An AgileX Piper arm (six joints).
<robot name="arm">
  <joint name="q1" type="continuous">
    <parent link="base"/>
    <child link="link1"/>
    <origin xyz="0 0 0.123" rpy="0 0 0"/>
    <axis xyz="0 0 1"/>
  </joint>
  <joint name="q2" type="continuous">
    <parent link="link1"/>
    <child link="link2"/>
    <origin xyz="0 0 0" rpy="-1.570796 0 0"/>
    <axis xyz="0 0 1"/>
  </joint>
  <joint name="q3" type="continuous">
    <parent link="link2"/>
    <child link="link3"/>
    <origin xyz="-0.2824 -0.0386 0" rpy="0 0 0"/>
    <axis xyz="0 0 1"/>
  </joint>
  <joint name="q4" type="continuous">
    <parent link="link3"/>
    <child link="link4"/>
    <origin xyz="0.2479 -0.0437 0" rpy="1.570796 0 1.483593"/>
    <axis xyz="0 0 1"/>
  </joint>
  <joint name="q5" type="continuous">
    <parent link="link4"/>
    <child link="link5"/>
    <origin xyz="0 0 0" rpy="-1.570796 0 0"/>
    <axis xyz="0 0 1"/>
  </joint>
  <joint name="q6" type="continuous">
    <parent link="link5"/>
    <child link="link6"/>
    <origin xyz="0 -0.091 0" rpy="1.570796 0 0"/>
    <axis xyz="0 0 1"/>
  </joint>
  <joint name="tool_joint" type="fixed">
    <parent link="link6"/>
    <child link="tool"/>
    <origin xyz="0 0 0" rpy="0 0 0"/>
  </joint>
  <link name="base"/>
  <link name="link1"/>
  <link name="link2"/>
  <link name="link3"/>
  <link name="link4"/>
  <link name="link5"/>
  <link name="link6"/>
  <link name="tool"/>
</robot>
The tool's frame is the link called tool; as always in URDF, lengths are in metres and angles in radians. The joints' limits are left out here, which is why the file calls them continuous.
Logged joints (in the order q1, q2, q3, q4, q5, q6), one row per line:
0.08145, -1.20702, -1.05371, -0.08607, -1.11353, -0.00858
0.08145, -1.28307, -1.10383, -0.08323, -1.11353, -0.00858
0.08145, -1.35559, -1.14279, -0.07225, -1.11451, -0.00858
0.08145, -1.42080, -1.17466, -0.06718, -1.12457, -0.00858
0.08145, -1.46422, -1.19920, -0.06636, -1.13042, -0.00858
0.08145, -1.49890, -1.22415, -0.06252, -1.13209, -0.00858
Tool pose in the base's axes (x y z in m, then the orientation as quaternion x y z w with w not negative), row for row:
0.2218, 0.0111, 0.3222, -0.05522, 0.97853, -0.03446, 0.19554
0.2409, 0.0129, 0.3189, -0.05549, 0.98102, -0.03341, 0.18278
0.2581, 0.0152, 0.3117, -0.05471, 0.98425, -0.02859, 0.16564
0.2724, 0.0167, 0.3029, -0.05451, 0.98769, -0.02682, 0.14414
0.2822, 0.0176, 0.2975, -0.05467, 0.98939, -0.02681, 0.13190
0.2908, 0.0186, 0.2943, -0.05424, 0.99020, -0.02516, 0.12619
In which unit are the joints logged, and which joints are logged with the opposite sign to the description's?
The joints are logged in radians. Opposite sign: q2, q5.
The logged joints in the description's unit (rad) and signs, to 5 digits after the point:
0.08145, 1.20702, -1.05371, -0.08607, 1.11353, -0.00858
0.08145, 1.28307, -1.10383, -0.08323, 1.11353, -0.00858
0.08145, 1.35559, -1.14279, -0.07225, 1.11451, -0.00858
0.08145, 1.42080, -1.17466, -0.06718, 1.12457, -0.00858
0.08145, 1.46422, -1.19920, -0.06636, 1.13042, -0.00858
0.08145, 1.49890, -1.22415, -0.06252, 1.13209, -0.00858

